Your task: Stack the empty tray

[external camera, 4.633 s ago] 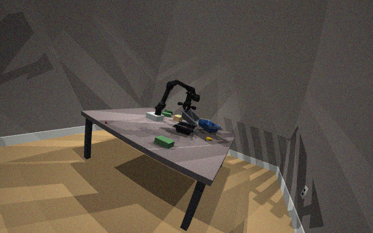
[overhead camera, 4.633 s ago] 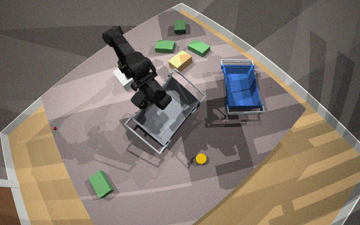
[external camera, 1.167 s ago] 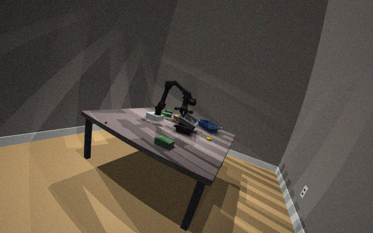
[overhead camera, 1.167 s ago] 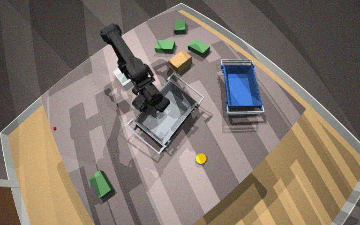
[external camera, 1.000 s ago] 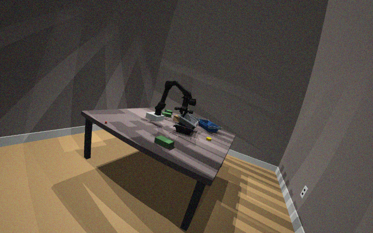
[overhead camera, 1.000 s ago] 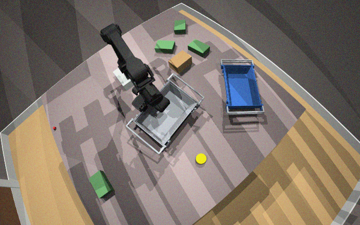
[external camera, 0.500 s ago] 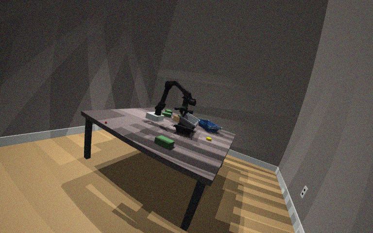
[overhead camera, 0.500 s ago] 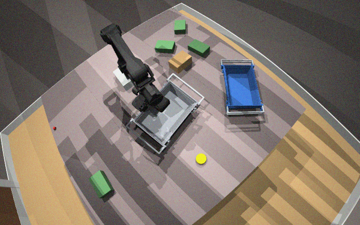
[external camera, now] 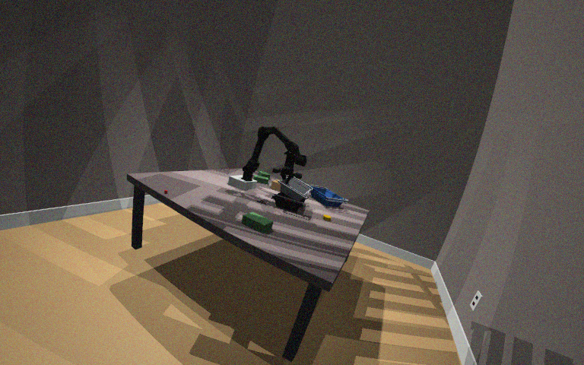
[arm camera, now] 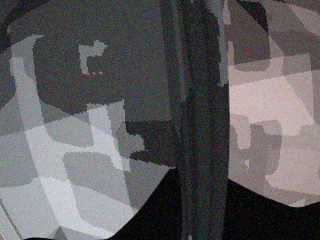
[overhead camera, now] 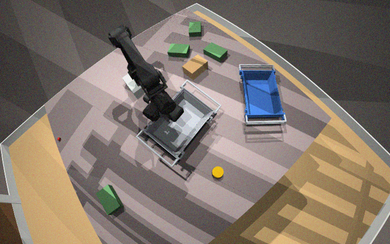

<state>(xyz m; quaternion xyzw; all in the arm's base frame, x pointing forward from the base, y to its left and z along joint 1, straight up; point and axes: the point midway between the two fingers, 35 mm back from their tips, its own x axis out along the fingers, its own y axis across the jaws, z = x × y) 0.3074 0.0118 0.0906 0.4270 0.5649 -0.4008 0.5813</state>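
Right now my gripper tip is 7 cm short of the grey tray, 2 cm to the right of it and 1 cm below it. Also, from my gripper tip: yellow disc (32 cm ahead, 10 cm below, 4 cm to the left); then orange block (28 cm to the left, 21 cm behind, 8 cm below).
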